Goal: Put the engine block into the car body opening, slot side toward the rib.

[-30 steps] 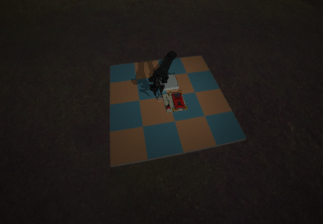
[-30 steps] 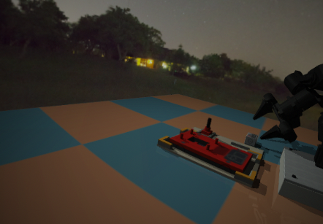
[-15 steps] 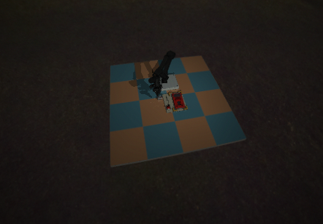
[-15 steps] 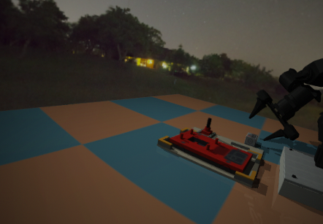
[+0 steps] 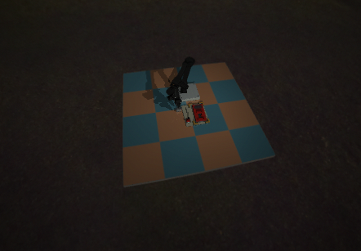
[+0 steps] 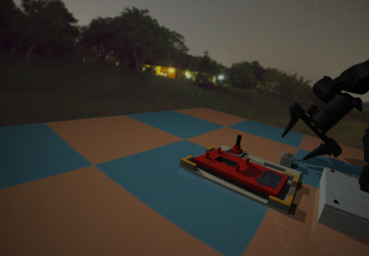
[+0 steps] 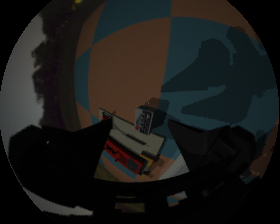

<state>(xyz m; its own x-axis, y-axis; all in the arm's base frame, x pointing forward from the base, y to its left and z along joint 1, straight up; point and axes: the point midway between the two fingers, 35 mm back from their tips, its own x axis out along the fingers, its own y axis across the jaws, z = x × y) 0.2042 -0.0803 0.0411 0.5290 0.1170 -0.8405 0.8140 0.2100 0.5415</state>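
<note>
My gripper tip is now 4 cm above the dark square block and 1 cm to the right of it. Also, from my gripper tip: black upright post 14 cm ahead, 10 cm to the left, 2 cm below.
</note>
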